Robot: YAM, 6 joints.
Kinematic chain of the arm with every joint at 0, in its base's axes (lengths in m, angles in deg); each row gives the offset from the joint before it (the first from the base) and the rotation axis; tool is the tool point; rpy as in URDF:
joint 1: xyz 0 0 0.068 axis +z
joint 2: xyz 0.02 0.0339 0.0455 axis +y
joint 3: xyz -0.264 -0.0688 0 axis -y
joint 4: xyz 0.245 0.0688 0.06 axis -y
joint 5: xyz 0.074 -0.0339 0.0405 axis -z
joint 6: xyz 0.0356 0 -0.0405 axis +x
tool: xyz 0 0 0 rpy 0 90 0
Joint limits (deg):
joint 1: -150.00..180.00
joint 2: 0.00..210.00
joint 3: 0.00..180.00
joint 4: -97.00..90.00
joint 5: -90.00..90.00
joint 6: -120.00..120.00
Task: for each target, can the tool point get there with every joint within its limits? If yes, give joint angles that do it. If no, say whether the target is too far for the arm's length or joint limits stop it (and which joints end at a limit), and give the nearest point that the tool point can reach.
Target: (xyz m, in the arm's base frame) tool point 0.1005 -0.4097 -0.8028
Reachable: no: too far | nearest point 0.0778 -0.3173 -0.3718 | short by 0.441 m
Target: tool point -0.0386 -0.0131 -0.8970
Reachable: no: too far | nearest point -0.1432 -0.0821 -0.3705 | short by 0.541 m
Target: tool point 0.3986 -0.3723 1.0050
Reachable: no: too far | nearest point 0.2468 -0.2306 0.6527 | short by 0.409 m
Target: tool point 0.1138 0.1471 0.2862
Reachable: yes | joints 56.41 46.31 38.67 -17.29 22.11 -17.89
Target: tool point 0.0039 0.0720 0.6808
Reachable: yes | joints -121.65 82.18 154.85 66.77 75.23 -96.77
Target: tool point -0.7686 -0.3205 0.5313
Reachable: no: too far | nearest point -0.5027 -0.2772 0.4007 | short by 0.299 m
